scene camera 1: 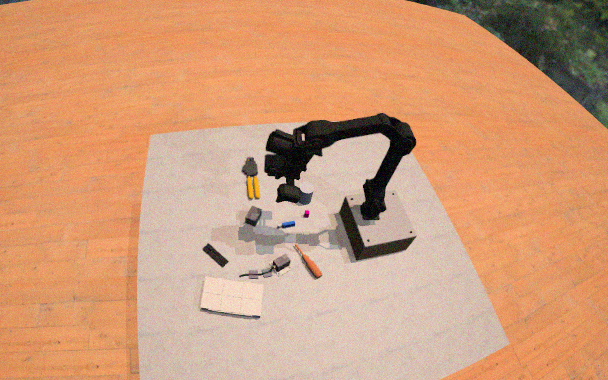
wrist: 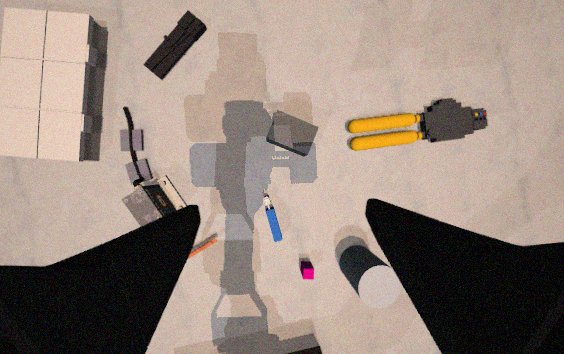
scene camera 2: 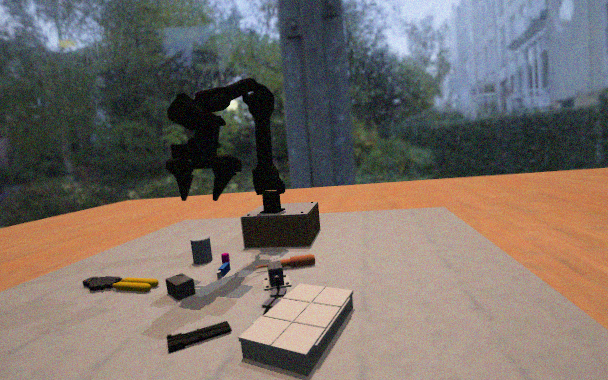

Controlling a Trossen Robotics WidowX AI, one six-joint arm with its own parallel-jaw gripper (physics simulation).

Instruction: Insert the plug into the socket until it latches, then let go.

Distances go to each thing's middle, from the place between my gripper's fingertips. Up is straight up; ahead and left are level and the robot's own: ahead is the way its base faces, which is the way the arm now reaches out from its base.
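From where the dark cube [wrist: 288, 132] is, my hand is 2 cm to the left of it, 7 cm short of it and 18 cm above it. Counting from my hand, there's a black bar [scene camera 2: 176, 342] that's 14 cm to the left of it, 20 cm ahead of it and 19 cm below it, and a white tiled block [scene camera 2: 297, 330] that's 30 cm to the left of it, 14 cm ahead of it and 18 cm below it.
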